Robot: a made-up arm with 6 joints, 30 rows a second.
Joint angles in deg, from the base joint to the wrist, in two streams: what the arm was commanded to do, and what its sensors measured. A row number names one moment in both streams.
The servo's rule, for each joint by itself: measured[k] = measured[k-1] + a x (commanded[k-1-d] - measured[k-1]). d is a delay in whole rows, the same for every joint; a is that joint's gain. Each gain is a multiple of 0.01, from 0.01 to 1. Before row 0 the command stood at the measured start. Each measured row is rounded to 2 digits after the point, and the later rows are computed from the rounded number. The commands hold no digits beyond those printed.
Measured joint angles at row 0:
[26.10 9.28 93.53 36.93 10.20 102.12]
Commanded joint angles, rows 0 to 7:
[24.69 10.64 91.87 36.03 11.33 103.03]
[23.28 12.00 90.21 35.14 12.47 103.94]
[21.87 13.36 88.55 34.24 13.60 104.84]
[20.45 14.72 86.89 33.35 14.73 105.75]
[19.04 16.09 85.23 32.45 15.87 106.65]
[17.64 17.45 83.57 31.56 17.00 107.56]
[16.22 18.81 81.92 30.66 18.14 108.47]
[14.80 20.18 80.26 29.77 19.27 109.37]
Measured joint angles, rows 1 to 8:
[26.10 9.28 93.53 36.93 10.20 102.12]
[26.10 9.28 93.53 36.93 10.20 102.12]
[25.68 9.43 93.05 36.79 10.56 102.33]
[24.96 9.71 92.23 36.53 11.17 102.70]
[24.03 10.11 91.16 36.16 11.95 103.19]
[22.96 10.62 89.92 35.71 12.84 103.78]
[21.78 11.22 88.56 35.19 13.81 104.44]
[20.54 11.91 87.11 34.61 14.83 105.16]
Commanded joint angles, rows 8 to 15:
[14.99 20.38 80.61 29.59 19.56 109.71]
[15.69 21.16 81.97 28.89 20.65 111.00]
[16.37 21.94 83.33 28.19 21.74 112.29]
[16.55 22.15 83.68 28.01 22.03 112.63]
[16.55 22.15 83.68 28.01 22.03 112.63]
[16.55 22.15 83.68 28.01 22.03 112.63]
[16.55 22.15 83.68 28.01 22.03 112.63]
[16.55 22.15 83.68 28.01 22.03 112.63]
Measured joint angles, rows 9 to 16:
[19.24 12.67 85.60 33.98 15.89 105.92]
[17.91 13.50 84.05 33.31 16.97 106.71]
[17.03 14.26 83.05 32.71 17.80 107.40]
[16.63 15.02 82.74 32.10 18.71 108.23]
[16.55 15.78 82.91 31.47 19.68 109.16]
[16.55 16.48 83.13 30.92 20.43 109.96]
[16.55 17.10 83.29 30.45 20.94 110.57]
[16.55 17.66 83.40 30.06 21.29 111.04]

